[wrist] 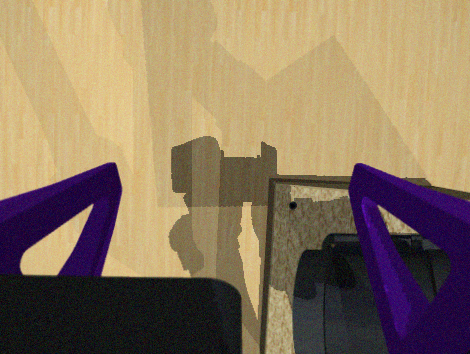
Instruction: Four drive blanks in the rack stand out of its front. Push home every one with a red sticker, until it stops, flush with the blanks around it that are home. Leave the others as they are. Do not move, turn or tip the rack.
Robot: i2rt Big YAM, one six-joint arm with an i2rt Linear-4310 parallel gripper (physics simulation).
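My gripper (235, 176) is open, its two purple fingers wide apart at the left and right of the wrist view, with nothing between them. Pale wood-grain table top and dark shadows show beyond and between the fingertips. The rack, the drive blanks and their red stickers do not show in the wrist view, so I cannot tell how any blank stands.
A speckled brown board (281, 225) with a dark edge and a small black hole lies at the lower right. A dark rounded machine part (309, 300) stands on it, partly behind the right finger. A black block (115, 315) covers the lower left. Shadows cross the pale table (400, 40).
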